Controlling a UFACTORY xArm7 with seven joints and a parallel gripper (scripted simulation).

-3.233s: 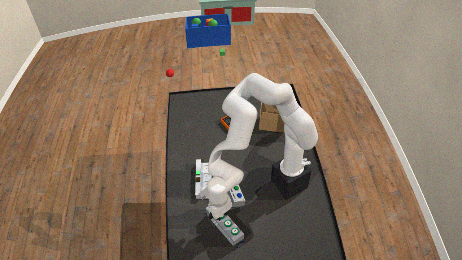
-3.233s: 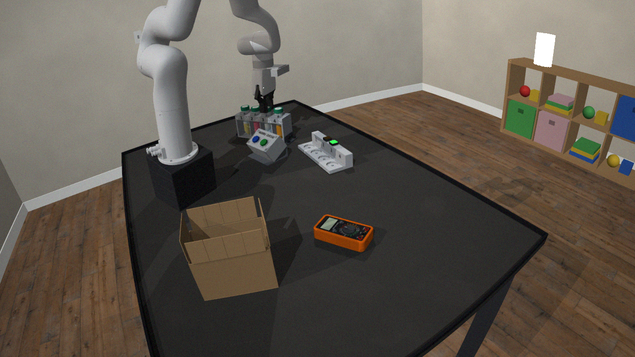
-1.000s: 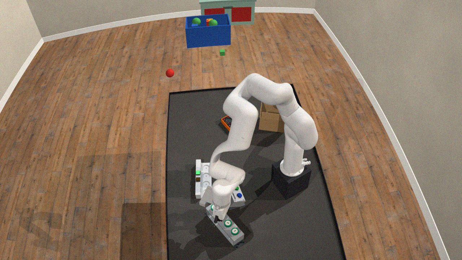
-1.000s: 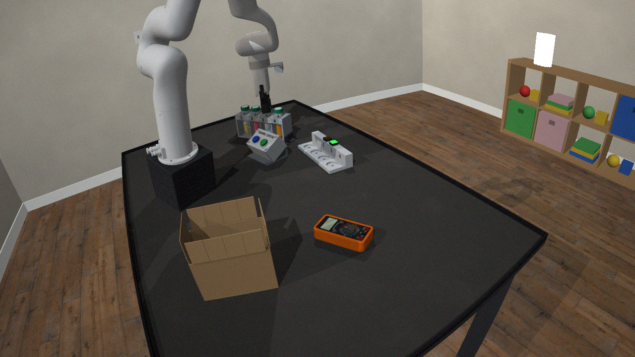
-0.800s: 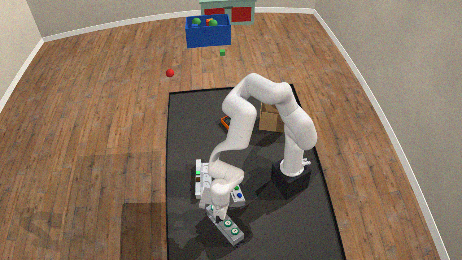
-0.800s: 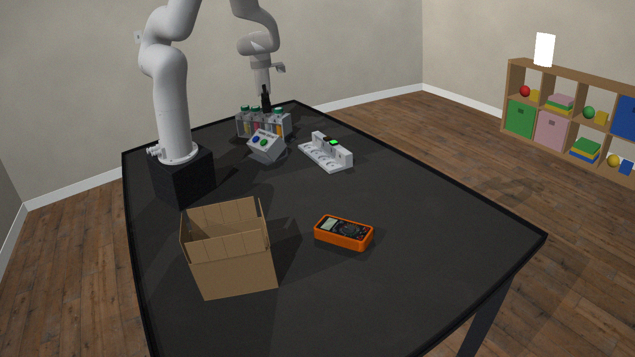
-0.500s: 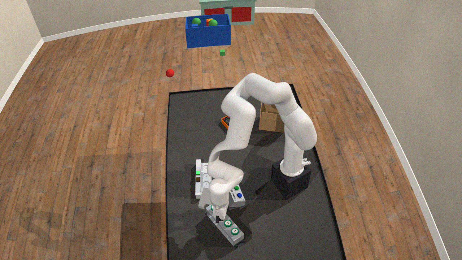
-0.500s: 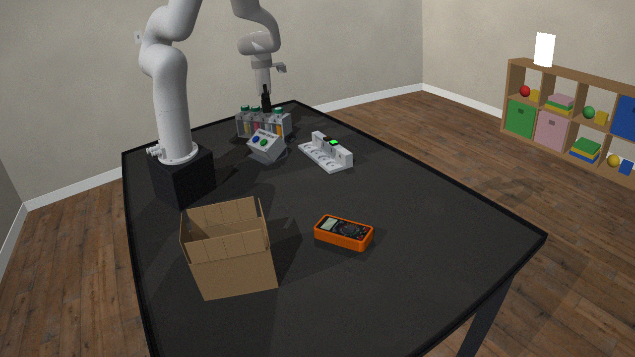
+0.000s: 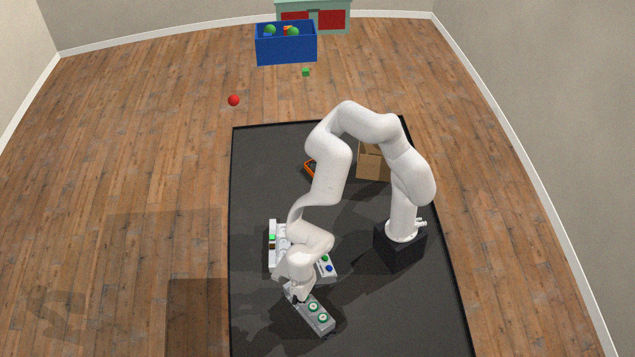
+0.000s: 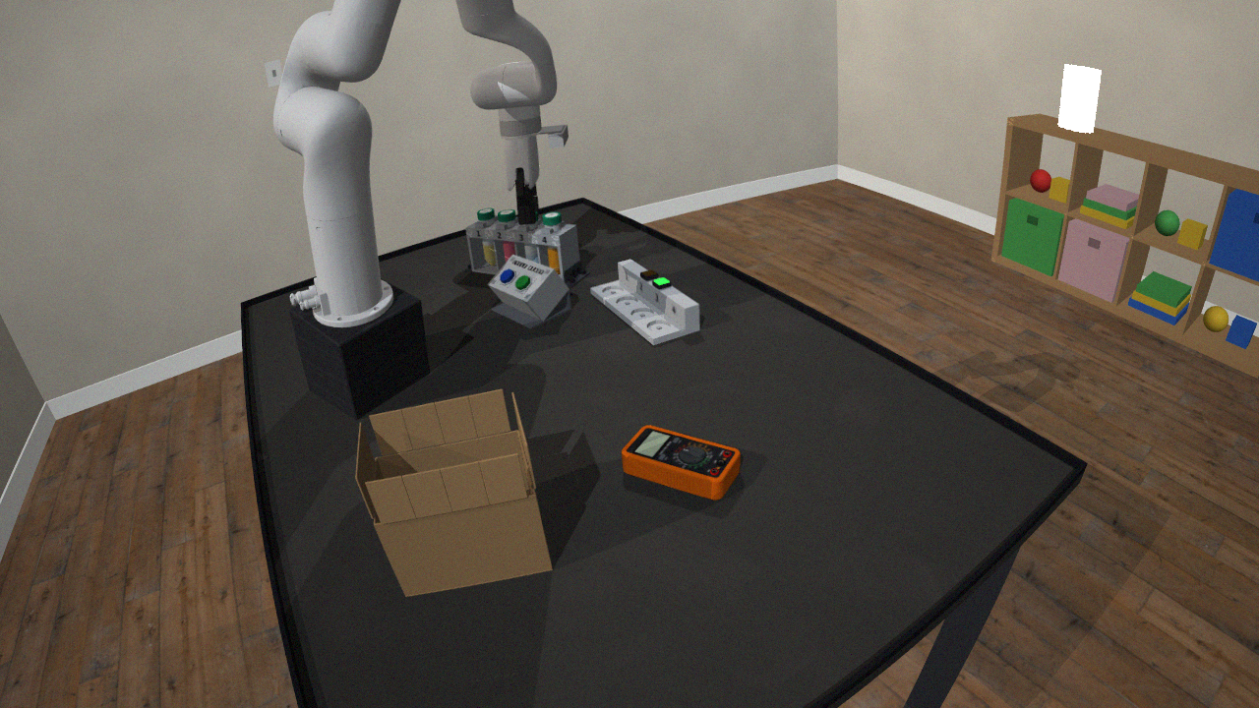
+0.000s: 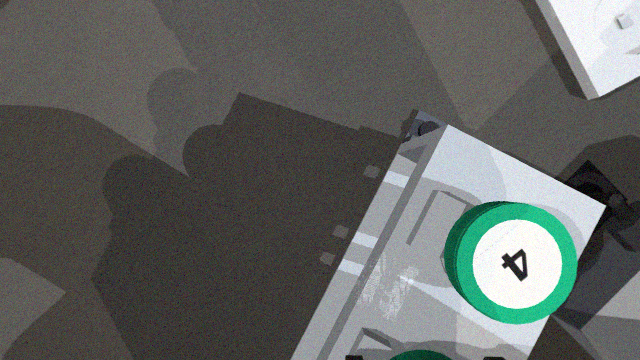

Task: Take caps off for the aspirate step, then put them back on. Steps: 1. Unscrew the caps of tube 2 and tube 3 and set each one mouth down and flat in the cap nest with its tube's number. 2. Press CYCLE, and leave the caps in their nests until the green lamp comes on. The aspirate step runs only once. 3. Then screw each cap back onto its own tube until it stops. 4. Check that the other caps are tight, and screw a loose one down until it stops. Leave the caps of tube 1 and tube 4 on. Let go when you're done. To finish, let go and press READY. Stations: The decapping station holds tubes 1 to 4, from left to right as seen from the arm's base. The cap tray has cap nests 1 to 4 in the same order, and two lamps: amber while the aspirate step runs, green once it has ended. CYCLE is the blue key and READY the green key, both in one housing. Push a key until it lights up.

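Right now my hand is 3 cm short of the cap, 4 cm to the left of it and 1 cm above it. From my hand the other things lie so: blue key 10 cm behind, 12 cm to the right, 6 cm below; green key 9 cm behind, 17 cm to the right, 6 cm below; key housing 8 cm behind, 15 cm to the right, 8 cm below.
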